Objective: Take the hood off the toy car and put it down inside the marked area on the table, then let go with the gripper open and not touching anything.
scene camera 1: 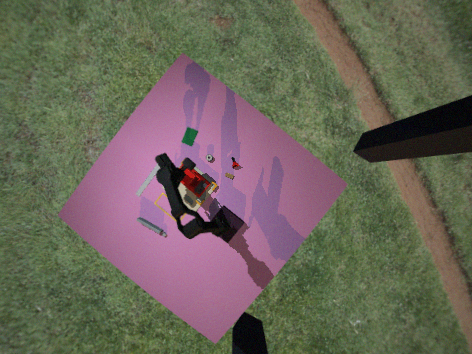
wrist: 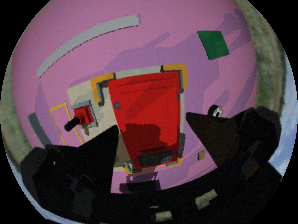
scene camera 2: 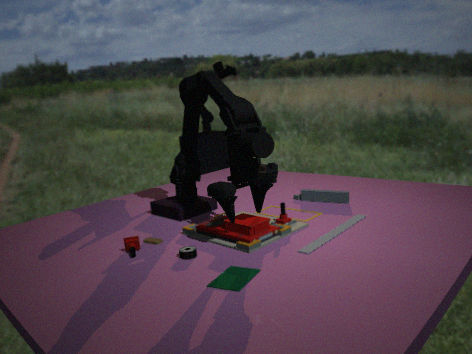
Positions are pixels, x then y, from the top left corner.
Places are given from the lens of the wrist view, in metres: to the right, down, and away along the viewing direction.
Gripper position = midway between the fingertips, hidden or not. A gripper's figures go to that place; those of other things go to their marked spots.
gripper [wrist: 153, 122]: 0.01, 0.01, 0.10
red hood [wrist: 149, 109]: 0.00, 0.00, 0.10
long grey strip [wrist: 110, 25]: -0.07, -0.16, 0.09
The marked spots on the red hood and the long grey strip are 0.17 m apart.
